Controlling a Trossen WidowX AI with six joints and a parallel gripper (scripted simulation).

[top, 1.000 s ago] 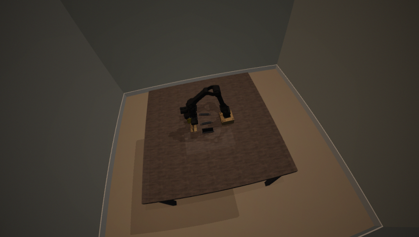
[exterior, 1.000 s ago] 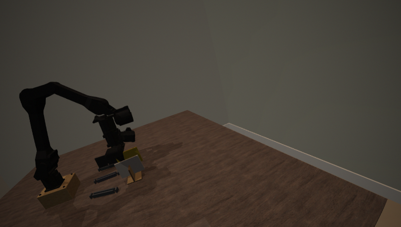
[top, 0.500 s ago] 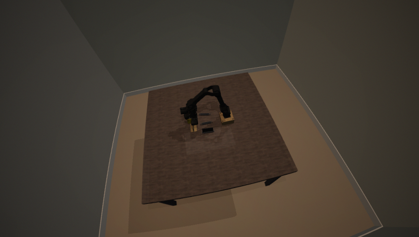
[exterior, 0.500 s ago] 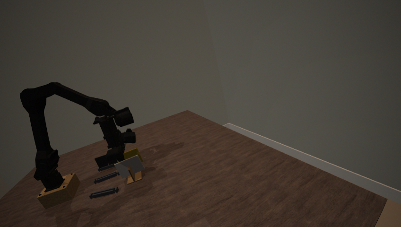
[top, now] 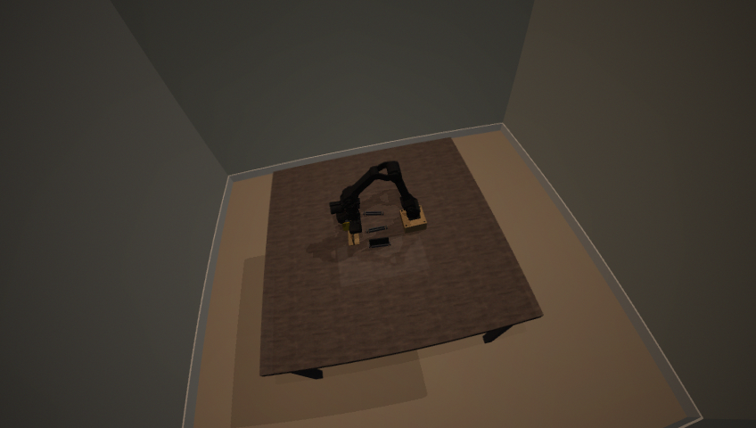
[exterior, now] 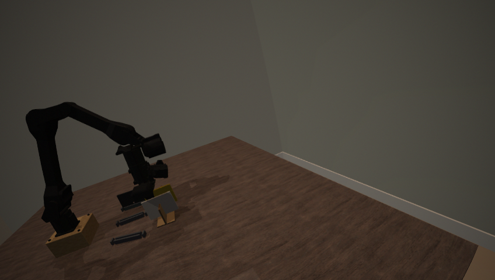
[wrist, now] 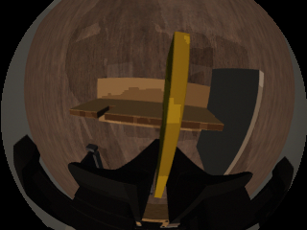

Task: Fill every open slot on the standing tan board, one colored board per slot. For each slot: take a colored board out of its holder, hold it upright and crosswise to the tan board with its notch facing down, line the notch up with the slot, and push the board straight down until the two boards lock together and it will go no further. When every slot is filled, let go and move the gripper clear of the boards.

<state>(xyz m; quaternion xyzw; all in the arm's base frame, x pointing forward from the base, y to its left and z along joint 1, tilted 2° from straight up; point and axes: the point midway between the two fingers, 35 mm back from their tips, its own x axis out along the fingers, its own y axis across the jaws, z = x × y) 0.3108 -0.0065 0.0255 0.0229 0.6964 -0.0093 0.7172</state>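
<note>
The yellow board lies 30 mm ahead of my gripper tip and 10 mm above it. From my gripper tip the other things lie so: tan board 30 mm ahead, 20 mm below; dark board 100 mm behind, 120 mm to the left, 10 mm below.
</note>
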